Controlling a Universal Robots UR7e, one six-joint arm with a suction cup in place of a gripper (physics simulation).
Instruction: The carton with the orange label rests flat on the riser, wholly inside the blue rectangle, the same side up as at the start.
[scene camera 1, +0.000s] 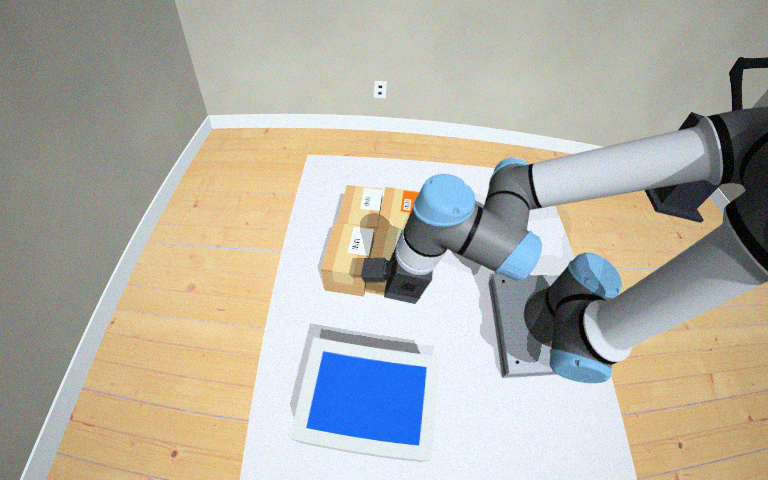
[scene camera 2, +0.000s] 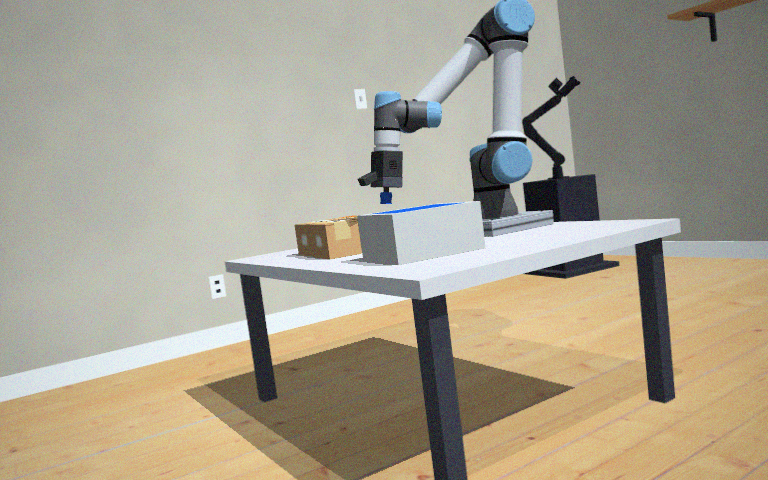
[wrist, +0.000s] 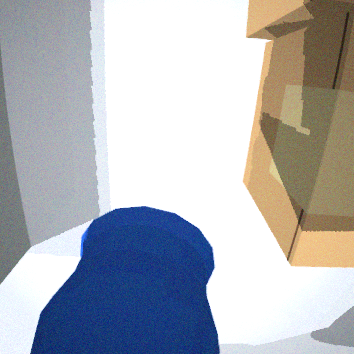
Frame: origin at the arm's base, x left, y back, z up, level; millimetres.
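Where they show: hand at its tool point: (scene camera 2: 385, 203) (wrist: 145, 262); arm's base at its link origin: (scene camera 1: 550, 319) (scene camera 2: 494, 216).
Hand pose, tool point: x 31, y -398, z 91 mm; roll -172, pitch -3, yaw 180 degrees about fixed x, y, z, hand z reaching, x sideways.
Each offset is from my tool point to the top centre of the thing.
The orange-labelled carton @[dz -35, dx -273, dy -20 mm] (scene camera 1: 393, 207) stands at the back right of the carton group, label up, partly hidden by the arm in scene camera 1. My gripper (scene camera 2: 385, 199) (wrist: 147, 240) is a blue suction cup pointing down, with nothing on it. It hangs above the table, right of the front cartons; the wrist housing hides it in scene camera 1. The riser @[dz -16, dx +222, dy -22 mm] (scene camera 1: 362, 446) (scene camera 2: 436, 234) is a pale box nearer the front, with the blue rectangle @[dz -16, dx +222, dy -22 mm] (scene camera 1: 368, 399) (scene camera 2: 421, 207) on its top. No carton stands on the rectangle.
A white-labelled carton @[dz -35, dx -261, dy -124 mm] (scene camera 1: 357, 208) stands left of the orange-labelled one. Another white-labelled carton @[dz -35, dx -118, dy -126 mm] (scene camera 1: 344, 260) stands in front of it, beside a partly hidden carton @[dz -35, dx -131, dy -20 mm] (scene camera 1: 384, 240). The arm's base plate (scene camera 1: 509, 339) (scene camera 2: 518, 224) is on the right. A cardboard carton (wrist: 320, 160) shows at the right in the wrist view.
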